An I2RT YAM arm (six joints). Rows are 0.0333 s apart.
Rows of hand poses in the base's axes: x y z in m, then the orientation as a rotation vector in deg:
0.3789, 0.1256, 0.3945, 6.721, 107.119, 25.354
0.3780, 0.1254, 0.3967, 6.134, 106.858, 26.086
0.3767, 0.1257, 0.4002, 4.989, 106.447, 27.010
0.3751, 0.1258, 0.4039, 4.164, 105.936, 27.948
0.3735, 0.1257, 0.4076, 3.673, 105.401, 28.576
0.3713, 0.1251, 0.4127, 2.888, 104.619, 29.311
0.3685, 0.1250, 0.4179, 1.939, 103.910, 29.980
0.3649, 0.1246, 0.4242, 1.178, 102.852, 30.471
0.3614, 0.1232, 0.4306, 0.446, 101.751, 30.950
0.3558, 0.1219, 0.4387, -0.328, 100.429, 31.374
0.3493, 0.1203, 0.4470, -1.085, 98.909, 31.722
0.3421, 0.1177, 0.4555, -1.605, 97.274, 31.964
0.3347, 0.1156, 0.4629, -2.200, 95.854, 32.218
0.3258, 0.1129, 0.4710, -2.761, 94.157, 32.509
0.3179, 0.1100, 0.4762, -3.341, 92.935, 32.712
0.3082, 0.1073, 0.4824, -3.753, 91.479, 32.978
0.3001, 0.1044, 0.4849, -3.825, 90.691, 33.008
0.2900, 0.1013, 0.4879, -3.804, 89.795, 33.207
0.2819, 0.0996, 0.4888, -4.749, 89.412, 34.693
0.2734, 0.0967, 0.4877, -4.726, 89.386, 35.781
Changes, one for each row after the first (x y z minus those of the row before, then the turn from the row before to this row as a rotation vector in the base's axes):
-0.0009, -0.0002, 0.0022, 0.250, -0.311, 0.731
-0.0013, 0.0003, 0.0035, 0.129, -0.542, 1.184
-0.0016, 0.0001, 0.0037, 0.312, -0.567, 0.966
-0.0016, -0.0001, 0.0037, 0.270, -0.550, 0.579
-0.0022, -0.0006, 0.0051, 0.239, -0.831, 0.798
-0.0028, -0.0001, 0.0052, 0.101, -0.796, 0.888
-0.0036, -0.0004, 0.0063, 0.141, -1.110, 0.622
-0.0035, -0.0014, 0.0064, 0.157, -1.143, 0.596
-0.0056, -0.0013, 0.0081, 0.144, -1.367, 0.569
-0.0065, -0.0016, 0.0083, 0.145, -1.561, 0.497
-0.0072, -0.0026, 0.0085, 0.229, -1.635, 0.274
-0.0074, -0.0021, 0.0074, 0.149, -1.442, 0.363
-0.0089, -0.0027, 0.0081, 0.255, -1.691, 0.337
-0.0079, -0.0029, 0.0052, 0.081, -1.254, 0.357
-0.0097, -0.0027, 0.0062, 0.272, -1.431, 0.269
-0.0081, -0.0029, 0.0025, 0.166, -0.760, -0.019
-0.0101, -0.0031, 0.0030, 0.352, -0.816, 0.020
-0.0081, -0.0017, 0.0009, 0.439, -0.325, 1.506
-0.0085, -0.0029, -0.0011, 0.680, 0.167, 0.687

